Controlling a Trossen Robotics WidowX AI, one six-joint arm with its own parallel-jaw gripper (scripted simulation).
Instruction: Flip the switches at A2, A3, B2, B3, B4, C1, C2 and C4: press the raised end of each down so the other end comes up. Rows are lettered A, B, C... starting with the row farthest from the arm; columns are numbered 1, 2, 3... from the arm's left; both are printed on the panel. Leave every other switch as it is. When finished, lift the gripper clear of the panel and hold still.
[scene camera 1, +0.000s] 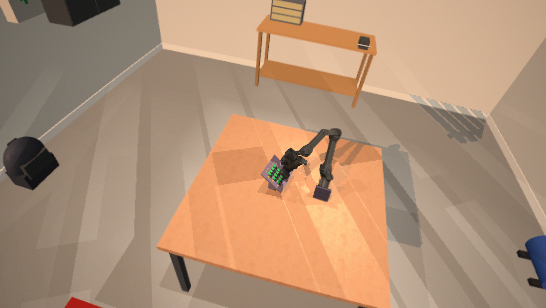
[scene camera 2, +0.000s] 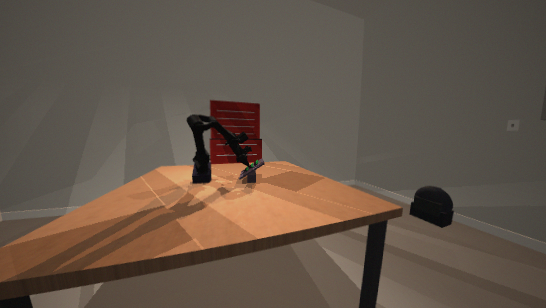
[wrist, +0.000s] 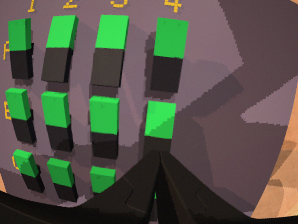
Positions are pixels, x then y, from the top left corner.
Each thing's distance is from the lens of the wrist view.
my gripper (wrist: 158, 158): 0.10 m
rocker switch (wrist: 159, 128): 0.10 m
